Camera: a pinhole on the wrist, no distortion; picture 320 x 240 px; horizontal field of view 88.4 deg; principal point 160.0 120.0 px. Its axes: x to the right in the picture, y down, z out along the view. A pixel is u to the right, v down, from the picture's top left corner.
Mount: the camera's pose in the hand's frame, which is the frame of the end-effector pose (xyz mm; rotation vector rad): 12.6 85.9 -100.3 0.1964 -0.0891 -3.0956
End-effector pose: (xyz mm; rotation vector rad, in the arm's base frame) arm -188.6 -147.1 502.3 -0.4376 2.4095 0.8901
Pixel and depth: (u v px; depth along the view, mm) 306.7 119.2 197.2
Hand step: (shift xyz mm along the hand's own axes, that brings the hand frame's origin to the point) -186.8 90.3 72.9
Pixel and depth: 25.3 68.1 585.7
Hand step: 406.9 322.5 528.7
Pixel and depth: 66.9 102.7 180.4
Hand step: 90.2 119.0 90.0
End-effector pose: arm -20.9 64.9 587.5 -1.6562 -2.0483 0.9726
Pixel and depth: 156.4 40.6 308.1
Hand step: -25.1 251.4 196.8
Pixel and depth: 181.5 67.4 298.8
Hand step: -67.5 195.9 185.0
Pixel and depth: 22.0 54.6 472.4
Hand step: 338.7 315.8 405.9
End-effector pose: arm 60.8 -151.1 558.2 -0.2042 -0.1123 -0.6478
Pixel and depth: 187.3 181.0 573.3
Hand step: -147.3 -98.7 468.3
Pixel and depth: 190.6 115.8 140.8
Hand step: -31.4 96.1 35.6
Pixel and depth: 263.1 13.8 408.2
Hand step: -302.1 360.4 256.2
